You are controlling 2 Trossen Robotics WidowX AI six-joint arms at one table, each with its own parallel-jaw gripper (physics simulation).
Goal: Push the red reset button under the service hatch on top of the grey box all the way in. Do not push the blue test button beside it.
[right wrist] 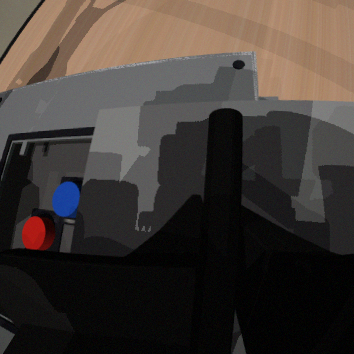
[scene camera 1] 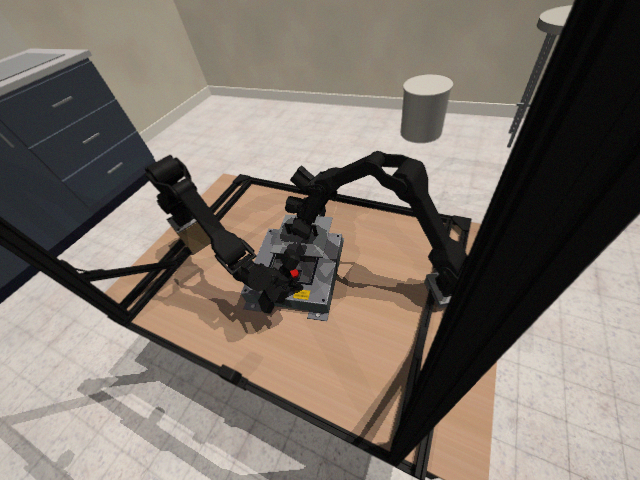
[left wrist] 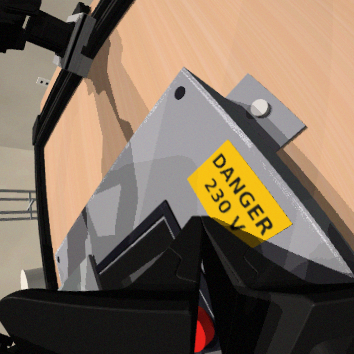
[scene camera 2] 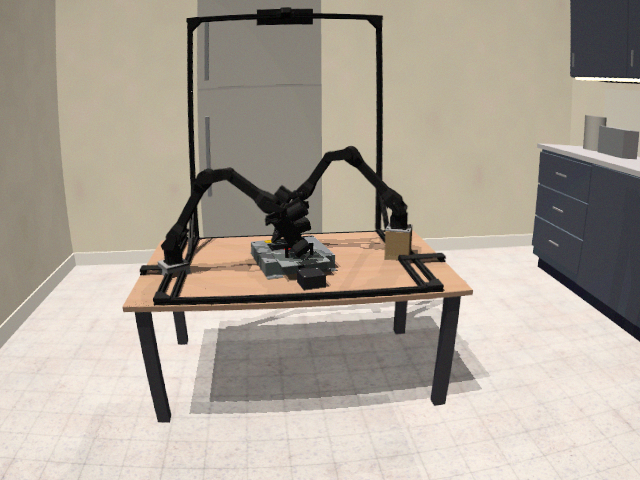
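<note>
The grey box sits mid-table with a yellow danger label. Its service hatch is swung up. My right gripper is shut on the hatch's black handle bar and holds it open. In the opening the red button sits beside the blue button. My left gripper is shut and empty, right over the red button; I cannot tell whether it touches.
A black frame rims the wooden table. A small black block lies against the box's side. A grey bin and a dark drawer cabinet stand on the floor.
</note>
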